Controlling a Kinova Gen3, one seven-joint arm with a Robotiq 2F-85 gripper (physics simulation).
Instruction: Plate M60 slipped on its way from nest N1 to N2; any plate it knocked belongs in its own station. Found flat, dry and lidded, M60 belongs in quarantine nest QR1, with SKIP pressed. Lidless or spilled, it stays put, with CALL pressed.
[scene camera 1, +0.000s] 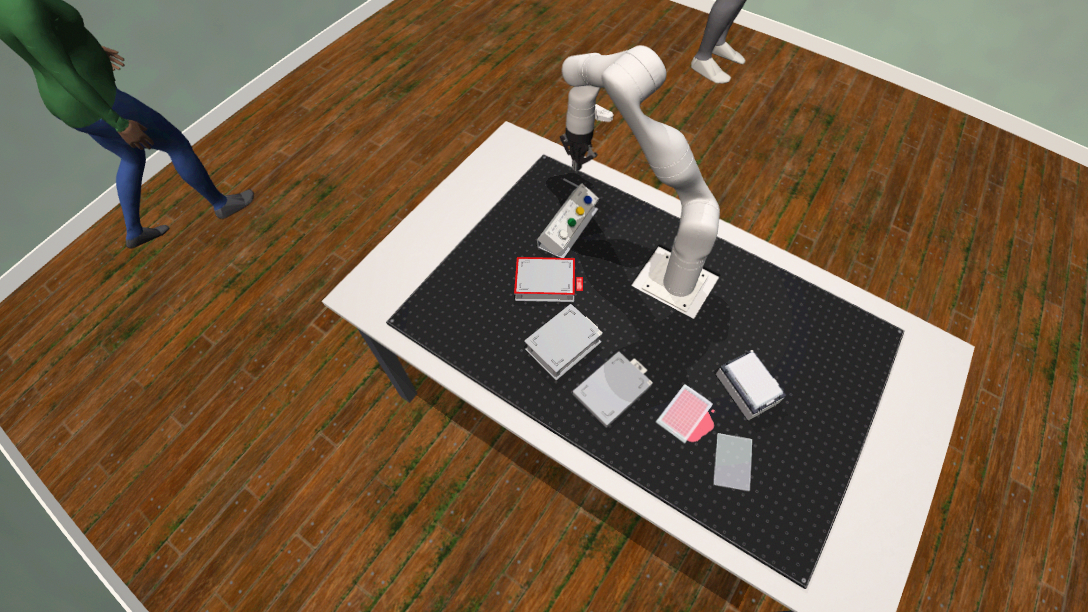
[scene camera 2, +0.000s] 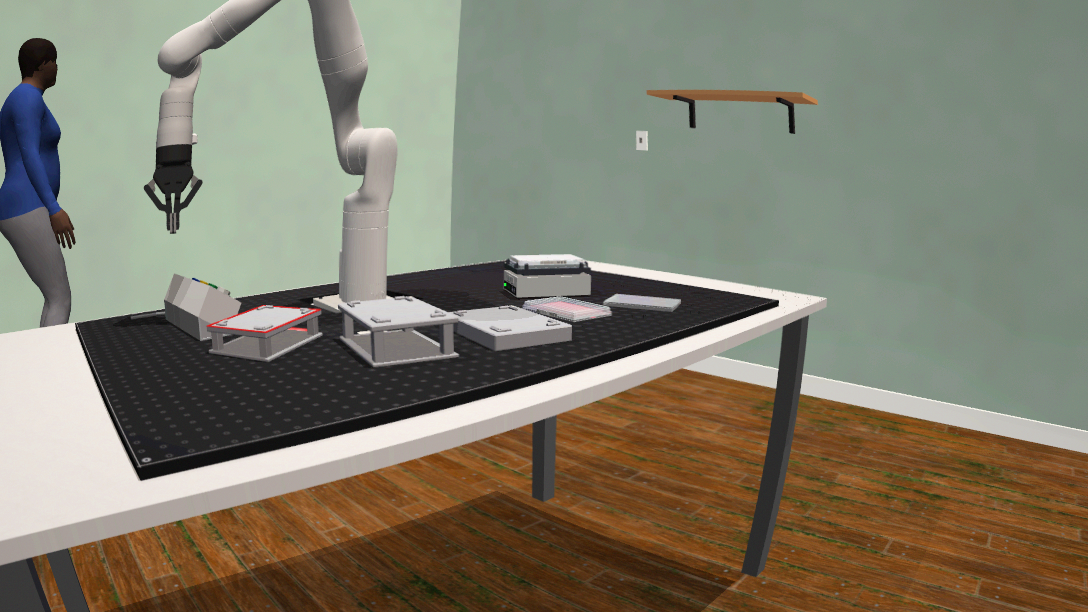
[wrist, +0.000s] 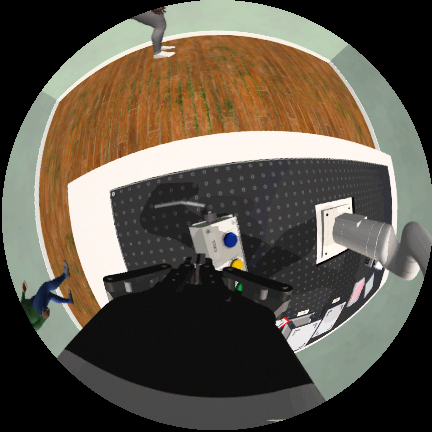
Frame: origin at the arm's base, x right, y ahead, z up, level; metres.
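Seen in the pictures: gripper, between the fingertips: (scene camera 1: 576, 169) (scene camera 2: 173, 233) (wrist: 198, 261); arm's base, origin of its link: (scene camera 1: 679, 282) (scene camera 2: 363, 299) (wrist: 340, 228).
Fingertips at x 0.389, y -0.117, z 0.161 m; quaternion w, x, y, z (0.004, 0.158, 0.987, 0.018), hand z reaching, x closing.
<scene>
Offsets run from my fingertips to a thing's top centre. "spot": to the spot under its first point.
A plate with pink wells @[dx -0.541, dy +0.478, dz -0.145 m] (scene camera 1: 683, 411) (scene camera 2: 566, 308) (wrist: 357, 292) lies on the black board, lidless, with a pink puddle @[dx -0.575, dy +0.514, dz -0.158 m] (scene camera 1: 701, 429) beside and partly under it. A clear lid @[dx -0.691, dy +0.541, dz -0.152 m] (scene camera 1: 732, 462) (scene camera 2: 642, 302) lies apart from it. The red-edged nest QR1 @[dx -0.053, dy +0.296, dz -0.115 m] (scene camera 1: 544, 275) (scene camera 2: 264, 318) is empty. The button box @[dx -0.020, dy +0.086, dz -0.076 m] (scene camera 1: 553, 236) (scene camera 2: 199, 310) (wrist: 204, 242) has a blue button @[dx -0.045, dy +0.012, dz -0.085 m] (scene camera 1: 588, 199) (wrist: 230, 240), marked CALL in the wrist view, and a yellow button @[dx -0.043, dy +0.062, dz -0.085 m] (scene camera 1: 579, 210) (wrist: 237, 264). My gripper (scene camera 1: 575, 167) (scene camera 2: 172, 231) (wrist: 198, 261) is shut and empty, above and beyond the box's blue-button end.
A raised grey nest @[dx -0.188, dy +0.449, dz -0.102 m] (scene camera 1: 563, 339) (scene camera 2: 399, 312) and a low grey nest @[dx -0.355, dy +0.504, dz -0.133 m] (scene camera 1: 613, 386) (scene camera 2: 517, 327) stand empty between QR1 and the pink plate. A boxy device @[spot: dx -0.621, dy +0.375, dz -0.132 m] (scene camera 2: 546, 283) with a white-topped plate @[dx -0.662, dy +0.344, dz -0.090 m] (scene camera 1: 753, 379) on it stands near the lid. A cable @[spot: dx +0.027, dy -0.073, dz -0.159 m] (wrist: 180, 203) runs from the button box.
</scene>
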